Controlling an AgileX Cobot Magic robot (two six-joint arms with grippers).
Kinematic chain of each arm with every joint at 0, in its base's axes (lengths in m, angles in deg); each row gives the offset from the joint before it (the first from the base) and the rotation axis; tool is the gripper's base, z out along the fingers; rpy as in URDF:
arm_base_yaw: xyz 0 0 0.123 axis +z
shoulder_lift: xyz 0 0 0 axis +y
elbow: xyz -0.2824 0 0.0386 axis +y
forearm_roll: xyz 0.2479 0 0.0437 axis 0.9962 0 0.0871
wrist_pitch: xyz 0 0 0 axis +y
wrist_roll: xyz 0.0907 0 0.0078 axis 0.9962 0 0.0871
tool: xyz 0 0 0 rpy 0 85 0
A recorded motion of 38 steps. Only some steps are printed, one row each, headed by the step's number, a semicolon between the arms.
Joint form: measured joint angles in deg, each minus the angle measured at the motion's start. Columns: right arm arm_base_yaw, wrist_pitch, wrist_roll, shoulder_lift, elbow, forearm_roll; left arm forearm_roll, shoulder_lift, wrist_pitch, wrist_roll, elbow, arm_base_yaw.
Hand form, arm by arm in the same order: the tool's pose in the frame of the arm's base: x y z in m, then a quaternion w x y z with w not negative. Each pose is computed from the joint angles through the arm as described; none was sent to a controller.
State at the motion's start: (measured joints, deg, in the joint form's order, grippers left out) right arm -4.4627 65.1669 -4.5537 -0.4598 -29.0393 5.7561; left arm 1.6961 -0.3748 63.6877 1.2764 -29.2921 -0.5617
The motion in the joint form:
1: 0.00 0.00 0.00 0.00 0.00 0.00; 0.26 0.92 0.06 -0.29 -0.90 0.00
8: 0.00 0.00 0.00 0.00 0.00 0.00; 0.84 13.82 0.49 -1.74 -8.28 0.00
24: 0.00 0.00 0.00 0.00 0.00 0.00; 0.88 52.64 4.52 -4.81 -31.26 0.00
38: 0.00 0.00 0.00 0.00 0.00 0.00; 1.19 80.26 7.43 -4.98 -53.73 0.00
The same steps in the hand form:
1: -0.0098 0.0091 0.2732 0.49672 -0.00492 0.86782 0.01102; -0.0087 0.0029 0.2805 0.50664 0.01040 0.86189 0.01890
8: -0.0098 0.0091 0.2732 0.49672 -0.00492 0.86782 0.01102; 0.0171 0.0035 0.3151 0.46142 0.00012 0.88700 0.01799
24: -0.0098 0.0091 0.2732 0.49672 -0.00492 0.86782 0.01102; 0.1489 0.0023 0.3744 0.30190 -0.02305 0.95299 0.01164
38: -0.0098 0.0091 0.2732 0.49672 -0.00492 0.86782 0.01102; 0.2748 0.0016 0.3839 0.23431 -0.02429 0.97172 0.01637

